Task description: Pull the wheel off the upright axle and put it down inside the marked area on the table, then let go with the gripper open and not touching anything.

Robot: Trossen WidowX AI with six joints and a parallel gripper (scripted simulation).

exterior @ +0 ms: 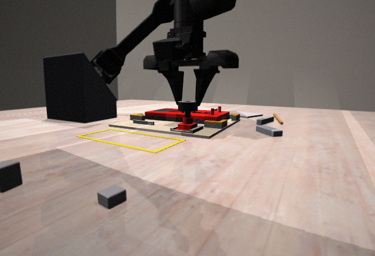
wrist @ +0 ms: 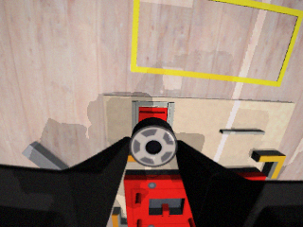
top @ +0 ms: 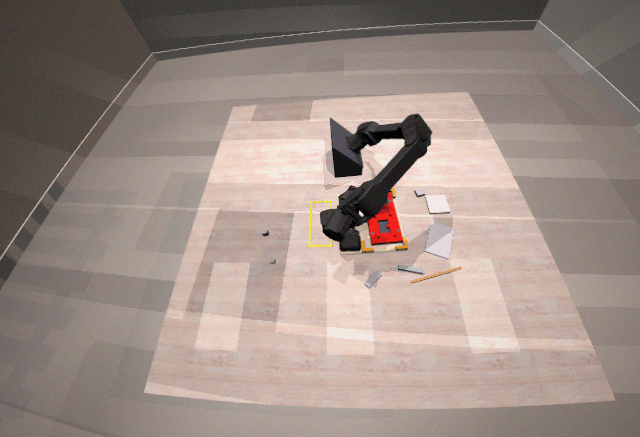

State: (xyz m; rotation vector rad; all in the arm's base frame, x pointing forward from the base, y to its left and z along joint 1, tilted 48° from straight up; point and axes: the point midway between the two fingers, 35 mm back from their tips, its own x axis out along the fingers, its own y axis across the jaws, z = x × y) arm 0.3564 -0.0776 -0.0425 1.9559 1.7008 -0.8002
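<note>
The dark upright axle is 2 cm below my gripper tip. The rest, counted from my gripper tip: black wheel right at my gripper tip.
</note>
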